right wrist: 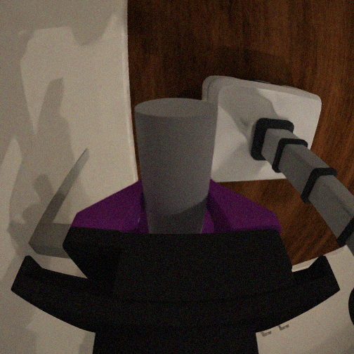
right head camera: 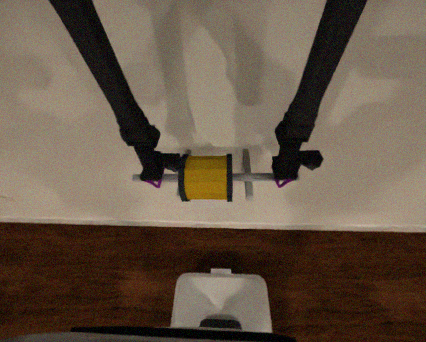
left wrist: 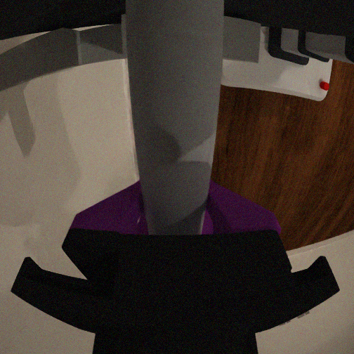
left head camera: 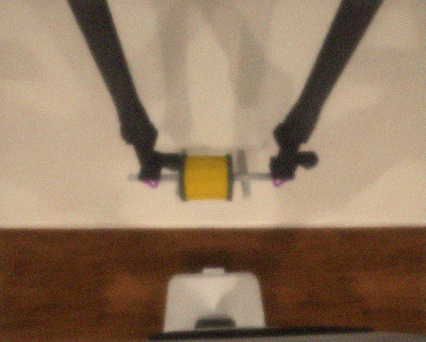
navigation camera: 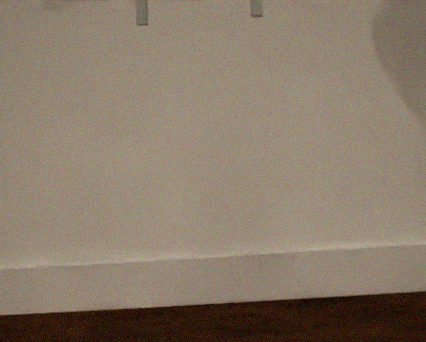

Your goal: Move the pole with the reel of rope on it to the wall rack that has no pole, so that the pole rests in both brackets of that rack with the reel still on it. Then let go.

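Places are measured from the left arm's base along level axes (x back, y left, z down), in metres.
Pixels of known places: left gripper, fingertip midpoint: (right head camera: 159,184) (left head camera: 155,185); right gripper, fingertip midpoint: (right head camera: 278,184) (left head camera: 275,183).
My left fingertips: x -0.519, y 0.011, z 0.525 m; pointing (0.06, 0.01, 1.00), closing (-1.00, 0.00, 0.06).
Ahead of a thing's pixels: the offset from my left fingertips to its top centre. "*": to the spot under its first point. Level surfaces: height alone.
A grey pole {* dx +0.010, dy -0.388, dz -0.056 m} (left head camera: 257,177) (right head camera: 257,176) (left wrist: 175,100) (right wrist: 176,155) lies level along the wall, with the yellow reel {dx -0.002, dy -0.199, dz -0.129 m} (left head camera: 206,177) (right head camera: 206,177) with dark flanges on it between my grippers. My left gripper (left head camera: 151,181) (right head camera: 153,181) (left wrist: 174,177) is shut on the pole near its left end. My right gripper (left head camera: 280,181) (right head camera: 285,181) (right wrist: 175,176) is shut on it near its right end. One grey rack bracket {* dx +0.031, dy -0.348, dz -0.001 m} (left head camera: 245,190) (right head camera: 249,191) crosses the pole's line right of the reel; the other is mostly hidden by the reel. Whether the pole touches either bracket is unclear.
The pale wall (left head camera: 50,125) (right head camera: 50,125) (navigation camera: 200,150) meets the brown wooden floor {dz +0.885 m} (left head camera: 75,280) (right head camera: 75,280). The white robot base (left head camera: 215,290) (right head camera: 222,292) shows at the bottom of the head views. Two grey strips {* dx -0.192, dy -0.097, dz +0.245 m} (navigation camera: 142,12) {* dx -0.189, dy -0.360, dz +0.256 m} (navigation camera: 256,8) hang at the top of the navigation view.
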